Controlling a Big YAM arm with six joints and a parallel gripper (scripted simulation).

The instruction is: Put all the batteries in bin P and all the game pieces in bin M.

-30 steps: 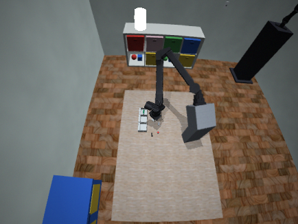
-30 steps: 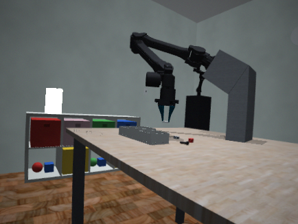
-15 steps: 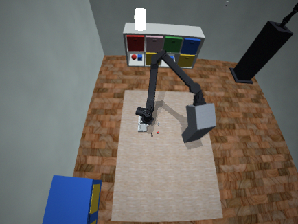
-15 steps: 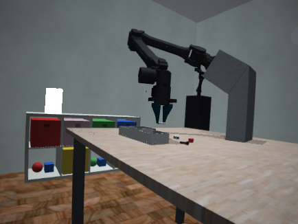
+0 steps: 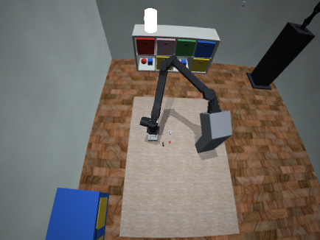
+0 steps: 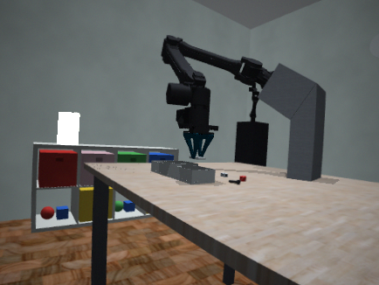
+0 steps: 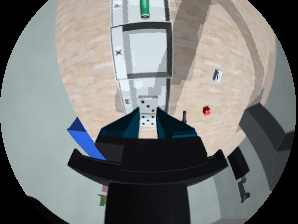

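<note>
My gripper is now 15 cm past the red game piece, 5 cm to the right of it and 7 cm above it. From my hand the other things lie so: green piece: 17 cm to the right, 6 cm below; then white piece: right at my hand; then black object: 9 cm behind, 8 cm to the left, 7 cm below.
</note>
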